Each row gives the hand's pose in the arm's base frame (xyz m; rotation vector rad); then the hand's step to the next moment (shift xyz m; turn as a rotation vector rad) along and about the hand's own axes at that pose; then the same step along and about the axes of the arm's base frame.
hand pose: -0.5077 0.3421 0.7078 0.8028 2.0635 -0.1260
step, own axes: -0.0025 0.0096 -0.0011 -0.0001 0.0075 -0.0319
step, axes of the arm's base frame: 0.0058 0.0067 0.0046 -0.0182 0.0178 0.0207
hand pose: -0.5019 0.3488 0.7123 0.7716 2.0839 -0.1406
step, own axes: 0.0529 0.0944 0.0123 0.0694 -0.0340 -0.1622
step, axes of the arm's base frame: 0.0407 0.0960 -0.0316 -0.1630 0.0655 0.0378
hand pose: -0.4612 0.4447 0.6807 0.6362 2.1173 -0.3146
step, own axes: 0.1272 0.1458 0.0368 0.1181 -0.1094 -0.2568
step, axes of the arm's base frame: 0.0434 0.1472 -0.1235 -0.2924 0.0599 0.0527
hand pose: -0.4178 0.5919 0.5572 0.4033 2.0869 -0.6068
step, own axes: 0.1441 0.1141 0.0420 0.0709 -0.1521 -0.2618
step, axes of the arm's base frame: 0.0066 0.0787 -0.1712 -0.2913 0.0249 0.1061
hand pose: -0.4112 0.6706 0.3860 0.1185 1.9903 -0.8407
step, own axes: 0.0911 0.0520 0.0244 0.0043 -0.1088 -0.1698
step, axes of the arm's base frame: -0.0118 0.0026 -0.1070 -0.1699 0.0186 0.1072
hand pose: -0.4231 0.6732 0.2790 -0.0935 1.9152 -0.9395
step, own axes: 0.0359 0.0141 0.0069 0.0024 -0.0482 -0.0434
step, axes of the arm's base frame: -0.0093 -0.0096 -0.0368 -0.0505 -0.0101 0.0396
